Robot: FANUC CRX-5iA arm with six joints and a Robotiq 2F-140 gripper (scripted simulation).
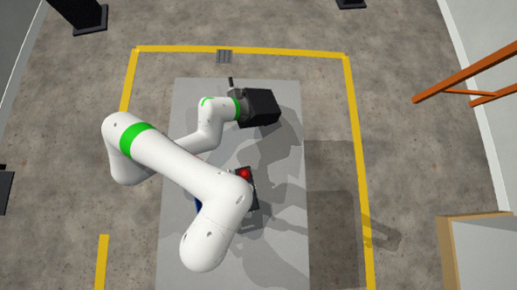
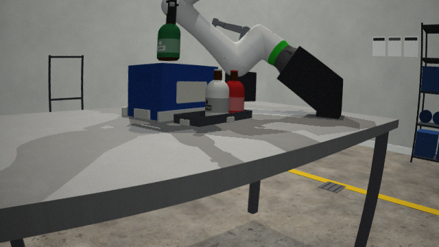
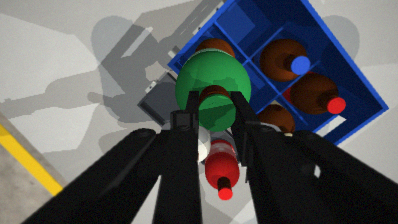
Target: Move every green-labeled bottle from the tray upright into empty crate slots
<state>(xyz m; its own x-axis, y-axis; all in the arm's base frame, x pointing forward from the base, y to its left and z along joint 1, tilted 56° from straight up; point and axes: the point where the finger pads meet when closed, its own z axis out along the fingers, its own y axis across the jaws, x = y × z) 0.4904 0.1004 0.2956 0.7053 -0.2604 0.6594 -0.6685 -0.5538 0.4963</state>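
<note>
Right now the green-labeled bottle is 80 mm below my hand. The rest, counted from my hand: blue crate (260 mm below, 80 mm behind, 70 mm to the right); brown bottle (260 mm below, 110 mm to the right, 80 mm behind); white bottle (260 mm below, 120 mm to the left, 90 mm behind).
</note>
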